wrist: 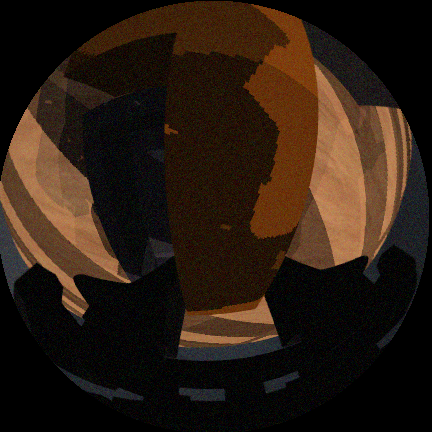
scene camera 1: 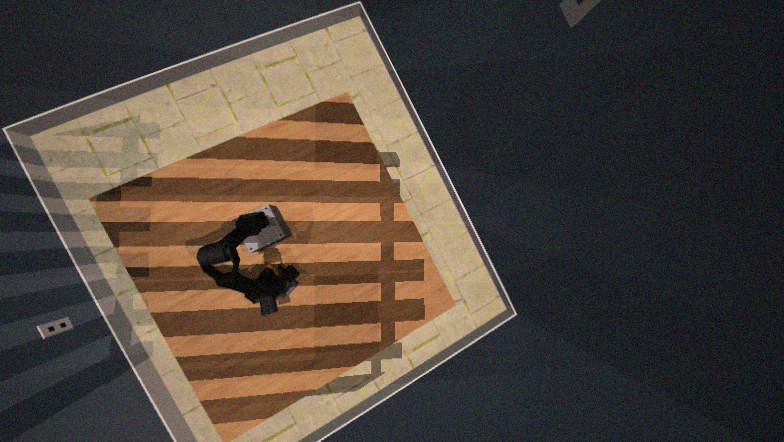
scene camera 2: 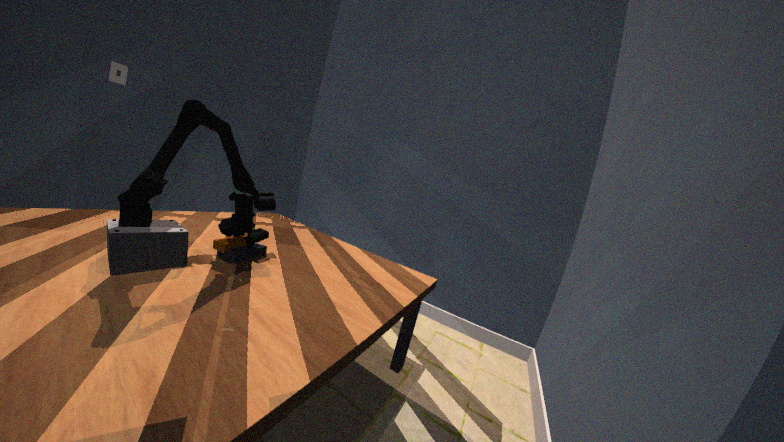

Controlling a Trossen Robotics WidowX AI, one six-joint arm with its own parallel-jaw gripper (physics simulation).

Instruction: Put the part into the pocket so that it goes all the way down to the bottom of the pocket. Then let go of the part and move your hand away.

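Frame: origin at the arm's base, x ahead, y left, z up, level; millimetres.
Seen in the pictures: gripper, fingertip midpoint: (scene camera 1: pixel 289 281); arm's base, origin of the base link: (scene camera 1: pixel 260 221) (scene camera 2: pixel 134 224).
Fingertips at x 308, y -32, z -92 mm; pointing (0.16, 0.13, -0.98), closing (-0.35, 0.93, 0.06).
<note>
Offsets run from my fingertips to a thing's top centre. Level surfaces: height alone.
The orange part {dx -56, dy -41, dz +54 mm} (scene camera 1: pixel 272 269) (scene camera 2: pixel 227 243) (wrist: pixel 295 145) is between the fingers of my gripper (scene camera 2: pixel 248 239) (wrist: pixel 221 249), which is shut on it. In the wrist view the part is large, mostly in dark shadow, with a brighter orange right side. The dark blue-grey pocket block {dx -19, dy -33, dz +24 mm} (scene camera 1: pixel 292 286) (scene camera 2: pixel 241 254) (wrist: pixel 127 175) is on the table below, showing to the left of the part in the wrist view. The part is at or just above the block's top, not down inside; whether they touch is unclear. The part hides much of the pocket opening. In scene camera 1 the arm covers most of both.
The arm's grey base box (scene camera 1: pixel 269 233) (scene camera 2: pixel 148 249) stands on the wooden table {dz -12 mm} (scene camera 1: pixel 351 219) (scene camera 2: pixel 285 351), close to the pocket block. Striped shadows cross the table. The table's edge (scene camera 2: pixel 351 356) lies to the right in scene camera 2.
</note>
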